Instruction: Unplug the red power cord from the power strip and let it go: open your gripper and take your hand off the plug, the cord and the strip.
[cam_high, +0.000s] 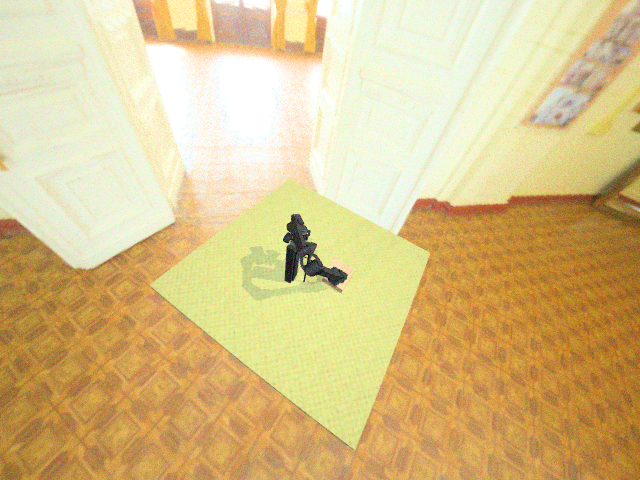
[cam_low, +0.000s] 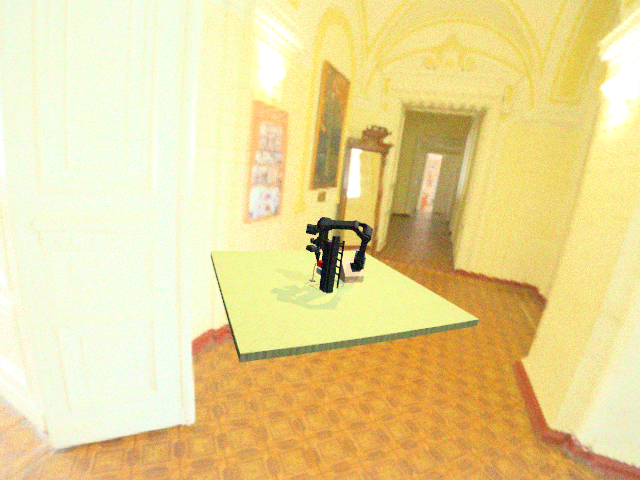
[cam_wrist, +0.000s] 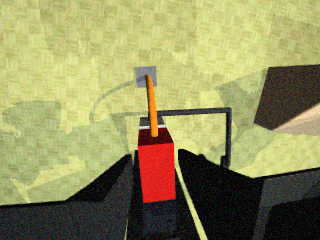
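My gripper tip is now 10 mm past the red plug and 30 mm to the right of it.
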